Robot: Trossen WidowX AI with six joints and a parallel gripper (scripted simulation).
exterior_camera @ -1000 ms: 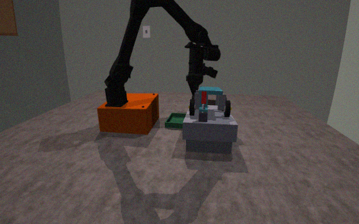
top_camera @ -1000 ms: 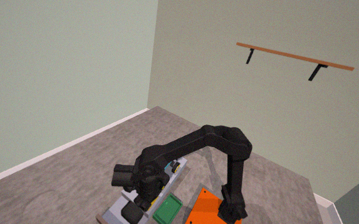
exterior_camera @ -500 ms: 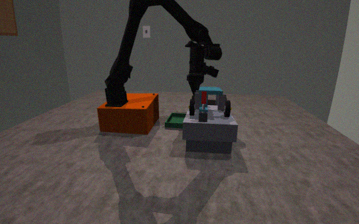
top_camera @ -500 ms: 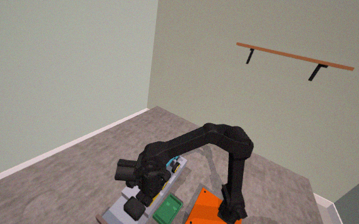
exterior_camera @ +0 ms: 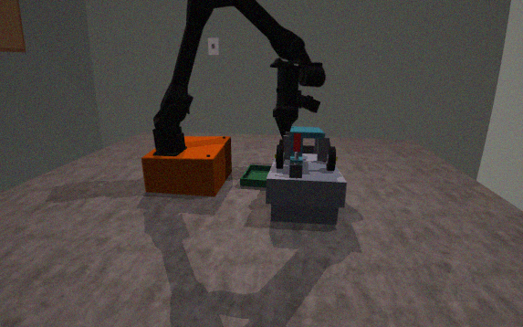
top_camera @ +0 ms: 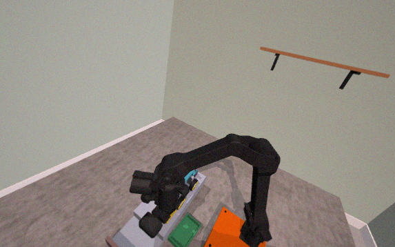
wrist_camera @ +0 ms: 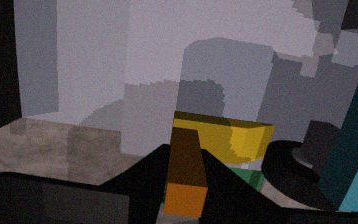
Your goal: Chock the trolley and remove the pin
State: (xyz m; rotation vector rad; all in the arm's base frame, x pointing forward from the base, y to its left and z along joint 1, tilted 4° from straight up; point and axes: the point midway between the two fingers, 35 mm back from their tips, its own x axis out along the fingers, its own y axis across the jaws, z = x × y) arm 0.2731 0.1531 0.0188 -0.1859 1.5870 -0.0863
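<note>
Now: gripper tip 20 mm to the left of the yellow chock. Also, from my gripper tip: grey ramp: 60 mm ahead, 120 mm to the right, 50 mm below; trolley: 60 mm ahead, 120 mm to the right, 20 mm above; green tray: 70 mm behind, 50 mm to the right, 100 mm below.
</note>
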